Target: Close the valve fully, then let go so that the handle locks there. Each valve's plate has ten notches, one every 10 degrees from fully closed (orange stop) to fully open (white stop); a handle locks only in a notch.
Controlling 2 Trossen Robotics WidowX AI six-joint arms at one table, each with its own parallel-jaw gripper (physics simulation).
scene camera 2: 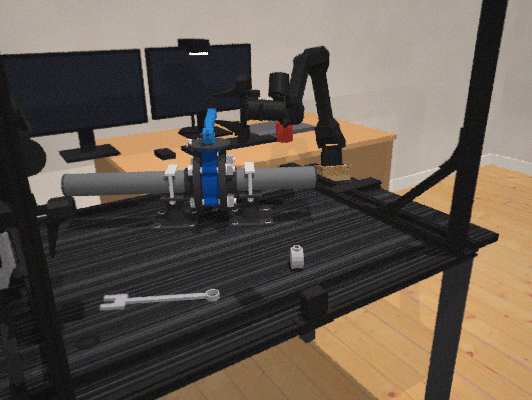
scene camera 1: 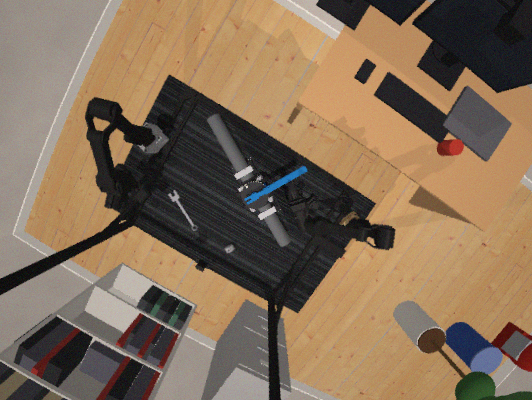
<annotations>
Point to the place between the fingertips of my right gripper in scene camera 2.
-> At 213, 108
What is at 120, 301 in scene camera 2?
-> A light grey wrench.
</annotations>
